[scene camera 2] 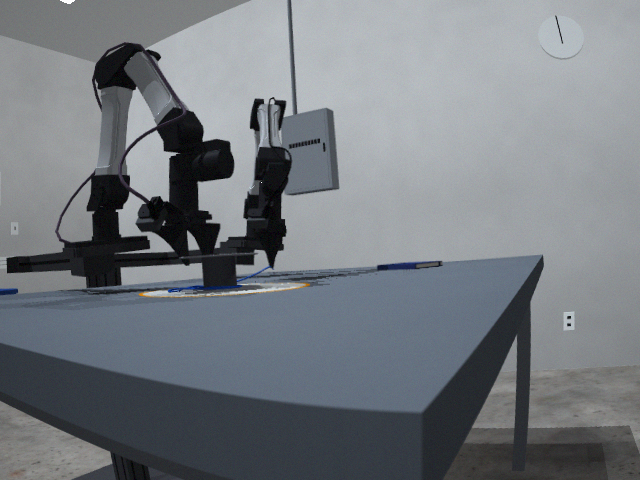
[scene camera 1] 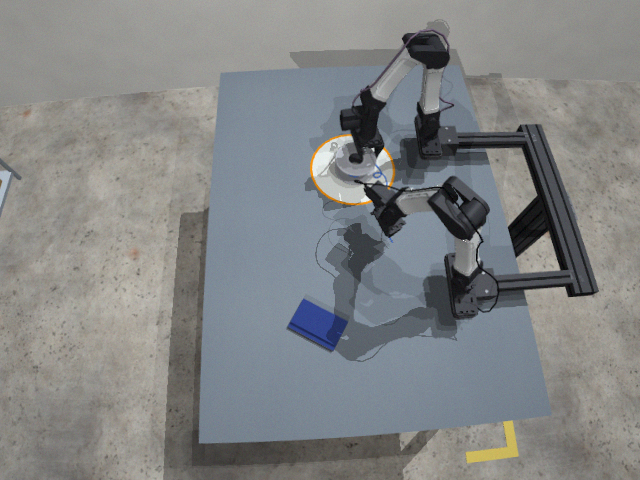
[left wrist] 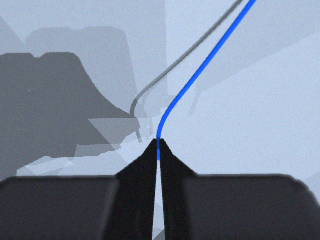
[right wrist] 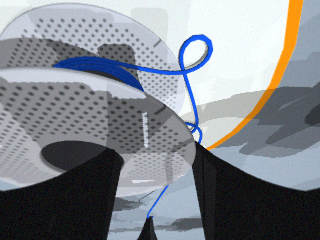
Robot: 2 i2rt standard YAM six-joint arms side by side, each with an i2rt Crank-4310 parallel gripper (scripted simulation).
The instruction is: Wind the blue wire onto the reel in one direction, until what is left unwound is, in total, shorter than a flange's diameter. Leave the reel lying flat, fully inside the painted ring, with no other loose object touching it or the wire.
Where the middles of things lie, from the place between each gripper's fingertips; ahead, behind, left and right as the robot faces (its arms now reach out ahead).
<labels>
Right now my right hand [scene camera 2: 198,265] is 5 cm short of the perforated reel [scene camera 1: 346,157], 1 cm to the right of it and 2 cm above it. From my right hand the other things lie so: blue book [scene camera 1: 321,326]: 23 cm ahead, 60 cm to the left, 5 cm below.
Now: the perforated reel 310 mm to the right of my left hand [scene camera 2: 271,267] and 80 mm ahead of it. Also, from my left hand: blue book (290 mm to the left, 260 mm ahead, 30 mm below).
</labels>
